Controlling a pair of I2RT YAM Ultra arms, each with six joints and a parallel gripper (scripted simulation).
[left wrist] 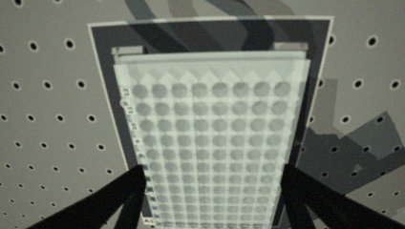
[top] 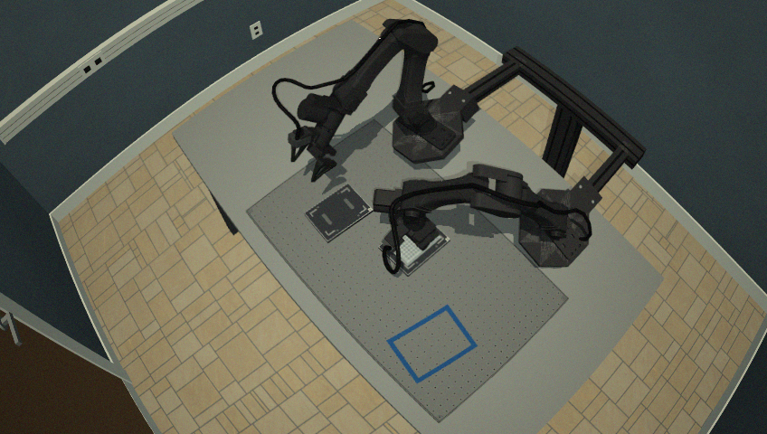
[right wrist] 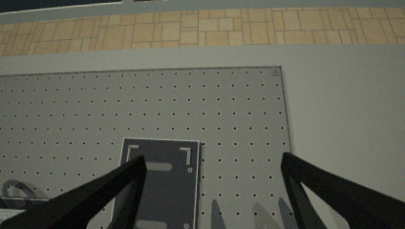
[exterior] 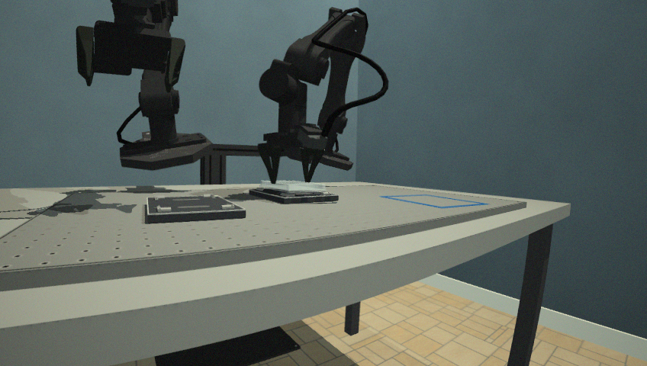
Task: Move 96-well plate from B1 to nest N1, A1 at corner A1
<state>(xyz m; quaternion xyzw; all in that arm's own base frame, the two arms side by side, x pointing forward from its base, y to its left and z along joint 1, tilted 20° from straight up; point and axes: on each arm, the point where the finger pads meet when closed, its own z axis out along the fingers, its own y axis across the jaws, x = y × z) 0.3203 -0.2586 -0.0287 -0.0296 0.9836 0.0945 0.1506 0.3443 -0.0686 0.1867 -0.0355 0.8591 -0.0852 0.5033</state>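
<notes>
Right now the A1 label is 70 mm behind my left hand, 60 mm to the left of it and 30 mm below it. The rest, counted from my left hand: 96-well plate 10 mm below.
Now: the 96-well plate 100 mm behind my right hand, 320 mm to the left of it and 150 mm below it. Also, from my right hand: A1 label (180 mm behind, 380 mm to the left, 160 mm below).
</notes>
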